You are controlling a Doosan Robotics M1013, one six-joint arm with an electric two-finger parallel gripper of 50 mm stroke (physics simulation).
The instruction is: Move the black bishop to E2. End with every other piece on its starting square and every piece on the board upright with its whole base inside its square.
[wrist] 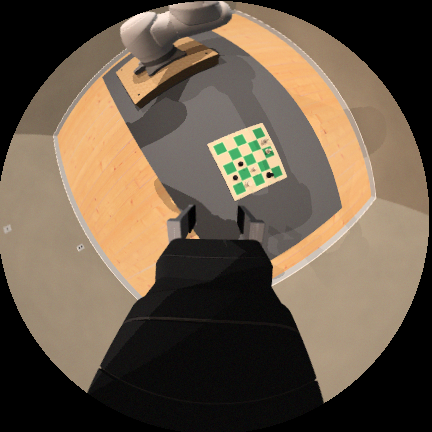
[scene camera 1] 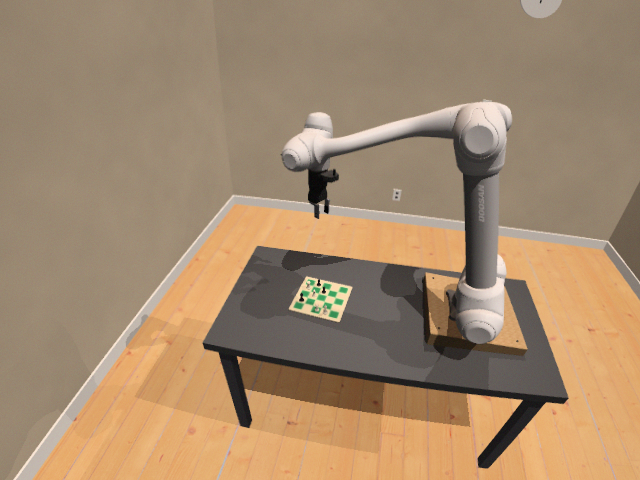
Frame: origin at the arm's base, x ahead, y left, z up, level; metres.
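Seen in the pictures: gripper, fingertip midpoint: point(wrist: 216, 213) point(scene camera 1: 321, 215); arm's base, link origin: point(wrist: 160, 58).
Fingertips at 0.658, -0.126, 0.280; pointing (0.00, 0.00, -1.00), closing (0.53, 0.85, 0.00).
Note:
Offsets run from my fingertips to a thing's middle, as dx, dy, dz. Level surfaces: height alone.
A small green and cream chessboard {-0.039, +0.152, -0.321} point(scene camera 1: 336, 286) point(wrist: 229, 144) lies on the dark table. Three small black pieces stand on it: one black piece {+0.041, +0.186, -0.296} point(scene camera 1: 301, 298) point(wrist: 270, 175) near a corner, a second black piece {-0.041, +0.116, -0.302} point(scene camera 1: 324, 290) point(wrist: 240, 164), and a third black piece {-0.009, +0.075, -0.302} point(scene camera 1: 318, 283) point(wrist: 235, 177) near the edge. Which one is the bishop is too small to tell, and no square labels are readable. Several pale pieces share the board, including one pale piece {-0.071, +0.235, -0.296} point(scene camera 1: 325, 310) point(wrist: 264, 142). My gripper point(scene camera 1: 321, 212) point(wrist: 216, 213) is open and empty, high above the table and apart from the board.
The dark table {dz -0.324} point(scene camera 1: 305, 346) point(wrist: 200, 115) carries a thick wooden base plate point(scene camera 1: 433, 320) point(wrist: 131, 87) at the right in the scene view, with the arm's base on it. The arm point(scene camera 1: 392, 134) reaches high across the table. Shadows fall on the table top around the board.

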